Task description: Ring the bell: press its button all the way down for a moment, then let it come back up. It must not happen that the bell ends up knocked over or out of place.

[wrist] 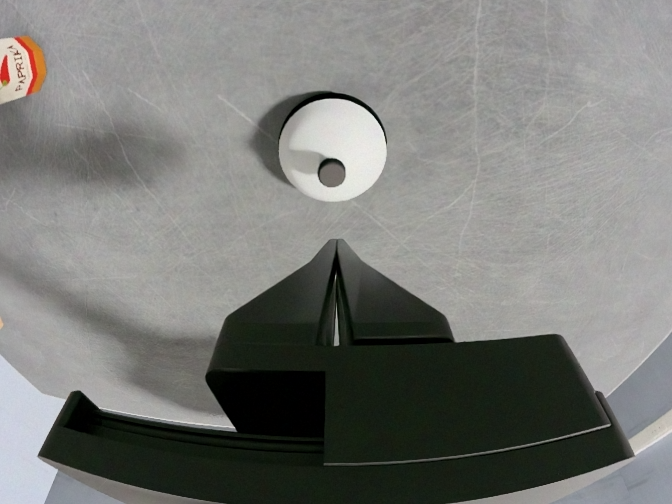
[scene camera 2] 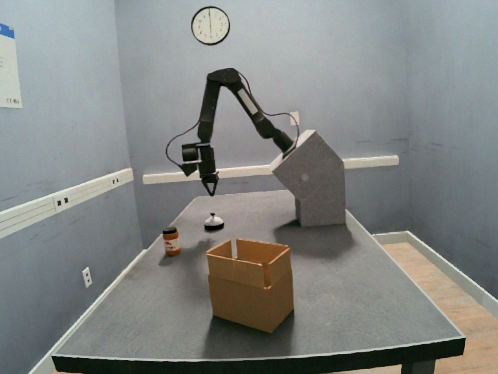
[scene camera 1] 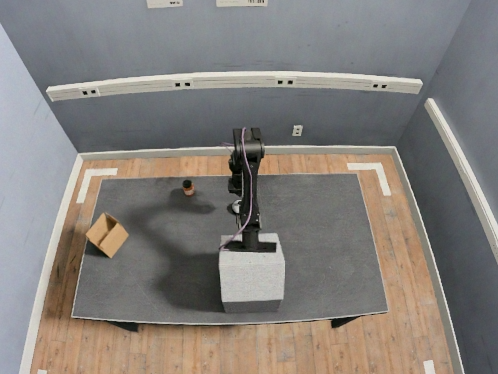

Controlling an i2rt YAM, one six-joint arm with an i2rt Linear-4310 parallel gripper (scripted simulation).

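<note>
Visible in the pictures: a bell, a cardboard box and my gripper.
</note>
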